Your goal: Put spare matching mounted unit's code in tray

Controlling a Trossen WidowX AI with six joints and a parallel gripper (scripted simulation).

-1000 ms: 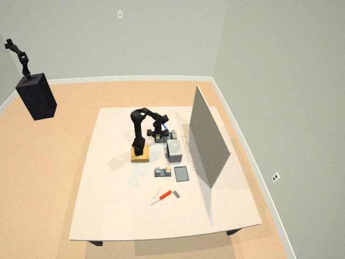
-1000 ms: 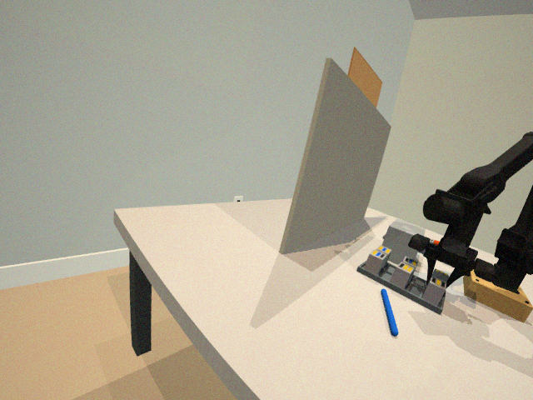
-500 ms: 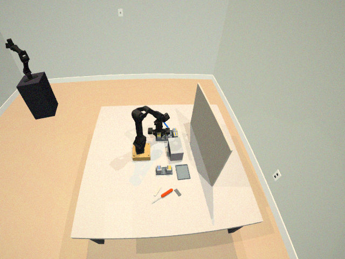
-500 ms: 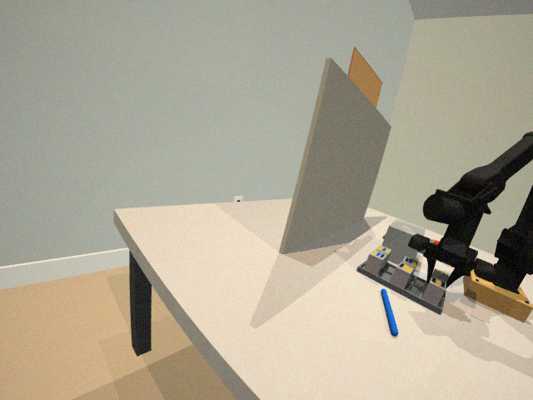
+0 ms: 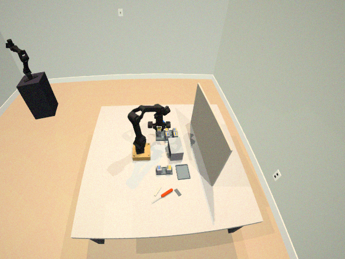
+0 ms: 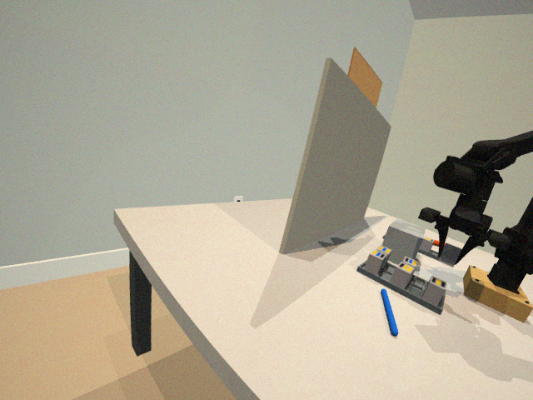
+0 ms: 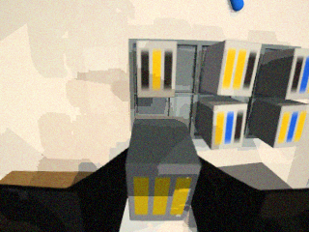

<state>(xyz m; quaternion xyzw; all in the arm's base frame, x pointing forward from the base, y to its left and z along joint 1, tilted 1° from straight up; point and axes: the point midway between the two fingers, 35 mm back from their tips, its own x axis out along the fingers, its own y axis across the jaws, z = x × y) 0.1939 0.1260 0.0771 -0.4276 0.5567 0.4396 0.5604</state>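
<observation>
Right now my gripper tip is 380 mm to the left of the flat grey tray, 90 mm short of it and 90 mm above it. Also, from my gripper tip: blue pen (170 mm to the left, 100 mm ahead, 80 mm below); then rack (330 mm to the right, 80 mm below, 50 mm behind); then mounted unit (170 mm to the right, 90 mm ahead, 40 mm below).
</observation>
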